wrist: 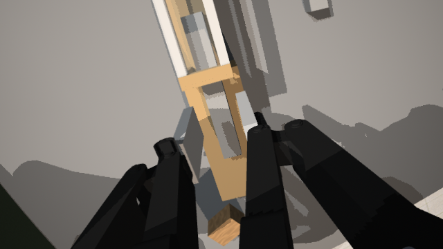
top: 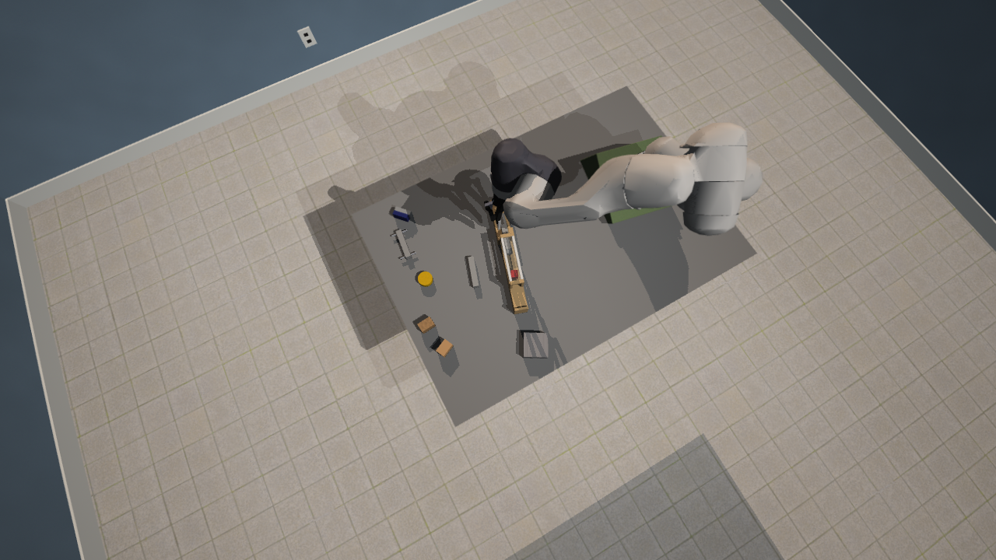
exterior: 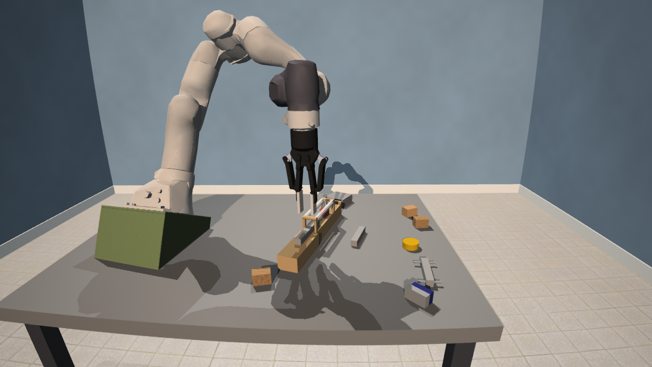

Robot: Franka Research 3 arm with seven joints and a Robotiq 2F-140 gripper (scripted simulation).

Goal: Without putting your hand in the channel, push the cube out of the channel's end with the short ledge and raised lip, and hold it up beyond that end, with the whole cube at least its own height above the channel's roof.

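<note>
The short grey bar is 16 cm ahead of my hand, 5 cm to the left of it and 14 cm below it. Round my hand: red cube: 6 cm ahead, 15 cm to the left, 9 cm below; long wooden channel: 4 cm ahead, 10 cm to the left, 10 cm below; long grey bar: 1 cm to the left, 10 cm below.
</note>
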